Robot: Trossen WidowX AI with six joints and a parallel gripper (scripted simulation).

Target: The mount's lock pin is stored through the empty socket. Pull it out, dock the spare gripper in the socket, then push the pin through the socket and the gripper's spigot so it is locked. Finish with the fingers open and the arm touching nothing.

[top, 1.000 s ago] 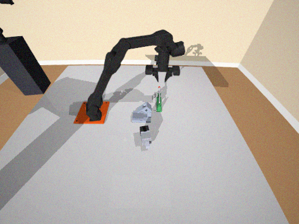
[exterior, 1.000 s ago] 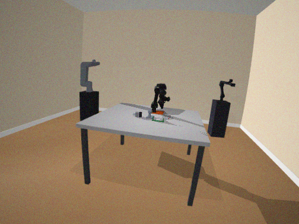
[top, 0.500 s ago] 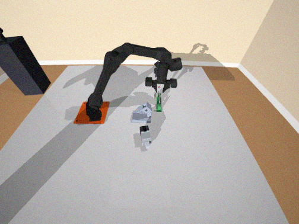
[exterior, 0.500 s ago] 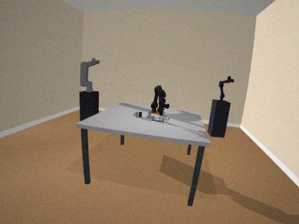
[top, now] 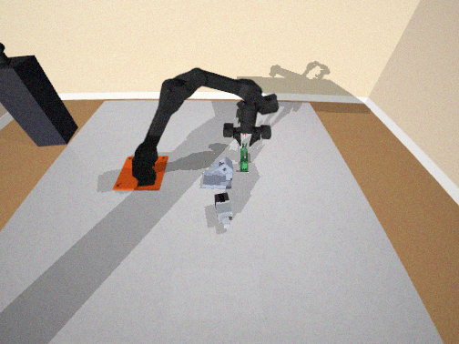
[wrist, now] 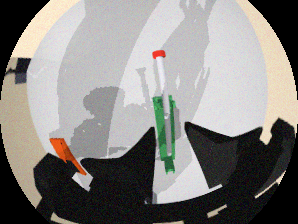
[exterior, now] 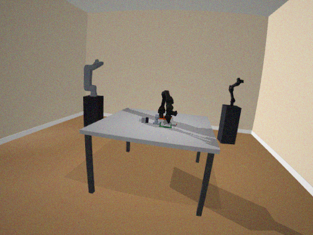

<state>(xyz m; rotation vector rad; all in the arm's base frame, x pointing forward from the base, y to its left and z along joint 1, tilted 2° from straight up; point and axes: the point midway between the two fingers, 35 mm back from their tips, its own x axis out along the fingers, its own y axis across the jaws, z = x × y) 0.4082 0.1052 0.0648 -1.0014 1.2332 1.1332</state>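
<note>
My gripper tip is 1 cm past the green pin cradle, 3 cm to the left of it and 3 cm above it. Also, from my gripper tip: grey mount (11 cm behind, 14 cm to the right); spare gripper (13 cm behind, 30 cm to the right, 2 cm below).
</note>
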